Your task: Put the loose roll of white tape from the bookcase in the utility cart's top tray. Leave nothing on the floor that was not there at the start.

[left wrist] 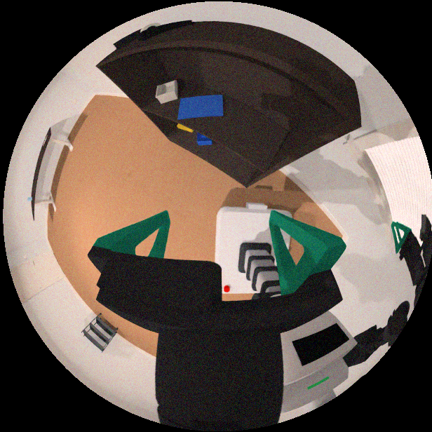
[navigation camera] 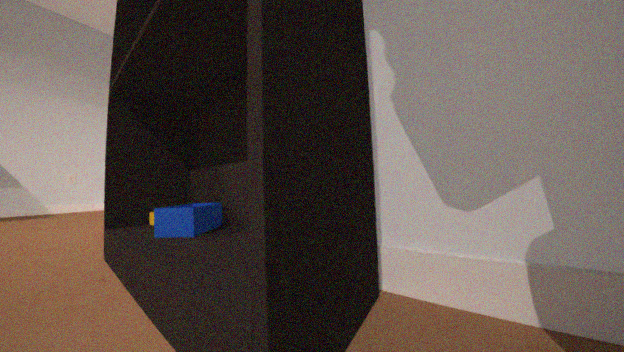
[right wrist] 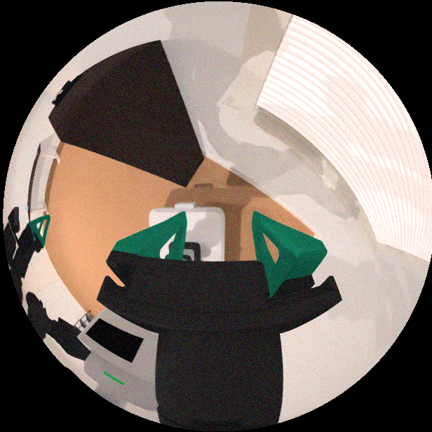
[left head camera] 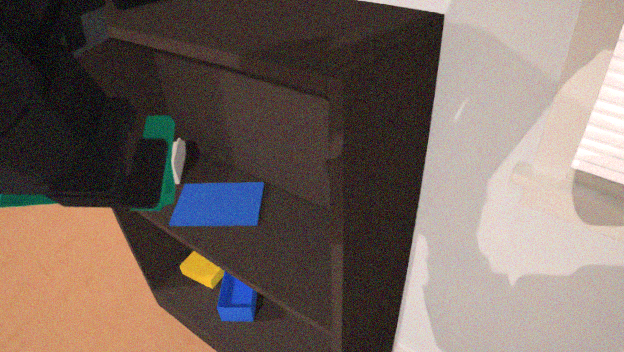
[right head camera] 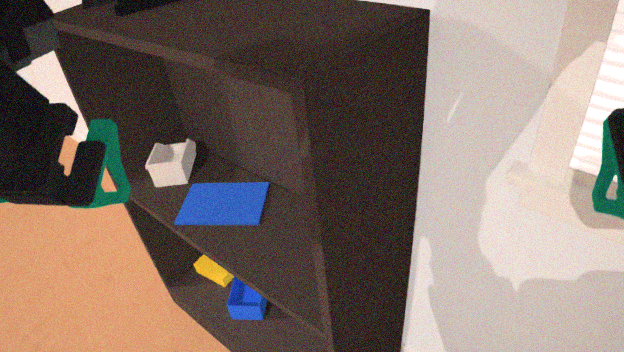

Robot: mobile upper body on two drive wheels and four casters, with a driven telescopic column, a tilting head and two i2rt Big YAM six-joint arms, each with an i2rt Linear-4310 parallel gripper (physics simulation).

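Frame: origin at the left arm's base, x left, y back, z up, level; metres.
Where they show: left gripper, fingertip midpoint: (left head camera: 119, 195) (right head camera: 81, 194).
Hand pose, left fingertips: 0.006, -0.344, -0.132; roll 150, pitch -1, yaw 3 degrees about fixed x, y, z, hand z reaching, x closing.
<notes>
After its pixels a point has its place, as x, y, z.
The dark brown bookcase (left head camera: 385, 150) @[-0.237, -0.569, -0.239] (right head camera: 365, 150) @[-0.236, -0.567, -0.239] (right wrist: 125, 110) (navigation camera: 320, 150) @[-0.225, -0.550, -0.896] (left wrist: 320, 65) stands ahead. No roll of white tape can be made out. A small grey tiered frame (left wrist: 100, 332) (right wrist: 84, 319), possibly the utility cart, is far off at the lower left of the wrist views; its top tray cannot be made out. My left gripper (left wrist: 219, 215) (right head camera: 111, 150) (left head camera: 168, 165) is wide open and empty, in front of the bookcase's left part in the head views. My right gripper (right wrist: 219, 216) (right head camera: 607, 165) is partly open and empty, to the right of the bookcase.
A white open box (left head camera: 178, 161) @[0.265, -0.945, -0.536] (right head camera: 171, 165) @[0.279, -0.889, -0.506] (left wrist: 167, 92) and a flat blue item (left head camera: 217, 204) @[0.126, -0.812, -0.566] (right head camera: 222, 204) @[0.124, -0.810, -0.566] (left wrist: 201, 107) are on one shelf. Below are a yellow block (left head camera: 201, 269) @[0.312, -0.961, -1.010] (right head camera: 213, 270) @[0.313, -0.949, -1.009] and a blue bin (left head camera: 237, 300) @[0.172, -0.872, -1.053] (right head camera: 247, 302) @[0.172, -0.858, -1.052] (navigation camera: 175, 221) @[0.151, -0.794, -1.014]. Slatted blinds (right wrist: 350, 125) are at right.
</notes>
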